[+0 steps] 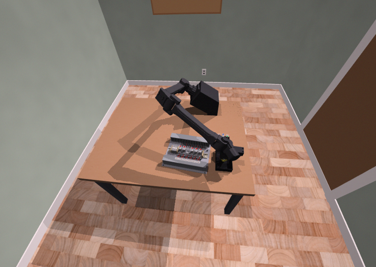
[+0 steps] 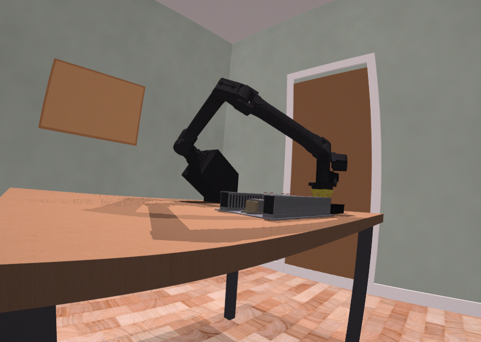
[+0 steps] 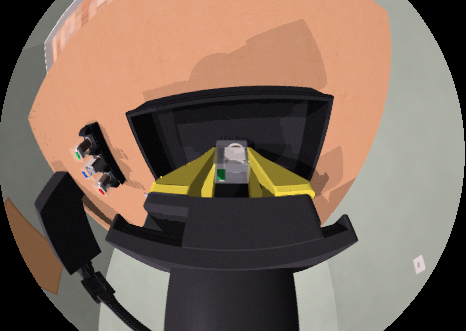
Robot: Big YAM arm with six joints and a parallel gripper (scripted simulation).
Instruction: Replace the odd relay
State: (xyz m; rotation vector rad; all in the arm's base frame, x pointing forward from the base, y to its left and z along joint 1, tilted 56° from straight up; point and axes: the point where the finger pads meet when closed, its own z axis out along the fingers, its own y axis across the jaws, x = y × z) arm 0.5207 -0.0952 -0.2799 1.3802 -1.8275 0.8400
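The black tray lies 10 mm below my hand. Also, from my hand: grey relay panel: 250 mm to the right, 70 mm behind, 30 mm below.
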